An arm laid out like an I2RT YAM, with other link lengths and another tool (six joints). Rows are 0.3 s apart.
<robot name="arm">
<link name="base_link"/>
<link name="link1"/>
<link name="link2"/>
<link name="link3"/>
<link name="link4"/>
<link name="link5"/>
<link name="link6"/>
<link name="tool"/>
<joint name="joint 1" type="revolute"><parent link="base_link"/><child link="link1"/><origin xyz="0 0 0.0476" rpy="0 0 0"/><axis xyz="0 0 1"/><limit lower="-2.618" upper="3.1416"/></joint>
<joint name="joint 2" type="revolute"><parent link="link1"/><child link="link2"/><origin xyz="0.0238 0.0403 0.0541" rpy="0 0 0"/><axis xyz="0 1 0"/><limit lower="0" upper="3.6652"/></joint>
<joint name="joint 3" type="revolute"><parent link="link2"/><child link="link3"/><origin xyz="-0.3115 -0.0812 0" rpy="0 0 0"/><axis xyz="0 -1 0"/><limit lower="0" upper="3.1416"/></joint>
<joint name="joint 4" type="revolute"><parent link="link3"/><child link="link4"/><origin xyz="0.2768 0.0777 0.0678" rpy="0 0 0"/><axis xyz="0 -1 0"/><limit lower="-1.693" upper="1.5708"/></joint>
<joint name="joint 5" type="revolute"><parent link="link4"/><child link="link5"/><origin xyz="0.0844 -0.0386 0.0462" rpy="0 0 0"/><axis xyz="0 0 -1"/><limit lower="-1.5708" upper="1.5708"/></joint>
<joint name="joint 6" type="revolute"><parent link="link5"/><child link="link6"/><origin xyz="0.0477 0 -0.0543" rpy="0 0 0"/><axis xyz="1 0 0"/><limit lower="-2.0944" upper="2.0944"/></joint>
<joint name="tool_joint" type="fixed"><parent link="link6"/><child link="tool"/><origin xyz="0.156 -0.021 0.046" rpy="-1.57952 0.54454 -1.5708"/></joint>
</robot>
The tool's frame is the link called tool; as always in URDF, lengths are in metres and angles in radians.
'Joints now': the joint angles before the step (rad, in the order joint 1, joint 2, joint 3, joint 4, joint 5, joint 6). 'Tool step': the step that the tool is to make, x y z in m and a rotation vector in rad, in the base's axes. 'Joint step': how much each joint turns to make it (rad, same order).
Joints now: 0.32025, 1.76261, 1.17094, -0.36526, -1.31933, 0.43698
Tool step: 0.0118, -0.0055, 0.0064, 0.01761, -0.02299, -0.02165
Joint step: -0.01936, 0.00001, -0.00039, 0.05794, -0.00643, 0.03123
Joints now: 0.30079, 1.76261, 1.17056, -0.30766, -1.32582, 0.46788
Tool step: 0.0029, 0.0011, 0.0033, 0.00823, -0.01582, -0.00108
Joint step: 0.00031, -0.00006, -0.00048, 0.03036, -0.00157, 0.01277
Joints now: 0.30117, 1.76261, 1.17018, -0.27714, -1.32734, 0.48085
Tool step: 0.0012, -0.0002, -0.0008, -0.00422, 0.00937, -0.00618
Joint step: 0.00003, 0.00011, 0.00011, 0.00542, 0.00497, 0.01612
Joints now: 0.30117, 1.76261, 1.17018, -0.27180, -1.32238, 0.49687
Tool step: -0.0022, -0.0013, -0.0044, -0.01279, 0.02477, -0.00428
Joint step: 0.00000, -0.00016, -0.00017, -0.02673, 0.00648, 0.00072
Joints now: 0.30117, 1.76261, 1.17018, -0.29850, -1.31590, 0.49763
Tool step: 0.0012, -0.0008, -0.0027, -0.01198, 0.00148, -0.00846
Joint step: 0.00036, -0.00014, -0.00022, -0.00496, 0.01410, -0.00008
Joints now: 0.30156, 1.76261, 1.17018, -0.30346, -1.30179, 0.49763
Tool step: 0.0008, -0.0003, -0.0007, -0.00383, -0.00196, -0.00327
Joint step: -0.00007, 0.00003, 0.00009, 0.00014, 0.00531, -0.00055
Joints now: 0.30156, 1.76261, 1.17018, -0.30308, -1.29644, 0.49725
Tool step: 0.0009, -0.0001, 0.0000, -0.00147, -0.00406, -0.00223
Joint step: -0.00009, -0.00010, -0.00001, 0.00346, 0.00337, 0.00012
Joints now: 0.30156, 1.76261, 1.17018, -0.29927, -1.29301, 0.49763
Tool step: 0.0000, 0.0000, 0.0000, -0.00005, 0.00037, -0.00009
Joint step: 0.00001, -0.00002, 0.00004, -0.00002, 0.00001, 0.00043
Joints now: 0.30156, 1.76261, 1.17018, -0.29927, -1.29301, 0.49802
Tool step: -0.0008, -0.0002, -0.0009, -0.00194, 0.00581, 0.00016
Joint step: 0.00010, 0.00009, -0.00012, -0.00634, 0.00006, -0.00045
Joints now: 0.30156, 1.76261, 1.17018, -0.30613, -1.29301, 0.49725
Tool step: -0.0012, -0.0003, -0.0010, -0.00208, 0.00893, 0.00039
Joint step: 0.00000, -0.00013, -0.00003, -0.00886, -0.00076, 0.00039
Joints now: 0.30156, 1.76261, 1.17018, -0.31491, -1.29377, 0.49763
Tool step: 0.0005, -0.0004, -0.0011, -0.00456, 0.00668, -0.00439
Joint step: -0.00009, 0.00015, 0.00025, -0.00111, 0.00452, 0.00700
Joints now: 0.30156, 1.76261, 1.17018, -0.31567, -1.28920, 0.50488
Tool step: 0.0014, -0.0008, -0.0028, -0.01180, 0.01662, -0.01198
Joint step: 0.00047, 0.00001, -0.00019, 0.00080, 0.01265, 0.02083
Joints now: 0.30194, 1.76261, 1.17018, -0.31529, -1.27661, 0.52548
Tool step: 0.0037, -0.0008, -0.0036, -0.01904, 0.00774, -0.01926
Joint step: 0.00190, -0.00001, 0.00002, 0.00836, 0.02556, 0.02251
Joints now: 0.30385, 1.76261, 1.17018, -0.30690, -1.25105, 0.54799
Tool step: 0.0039, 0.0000, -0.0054, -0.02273, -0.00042, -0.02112
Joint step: 0.00538, -0.00001, -0.00587, 0.01930, 0.03360, 0.02108
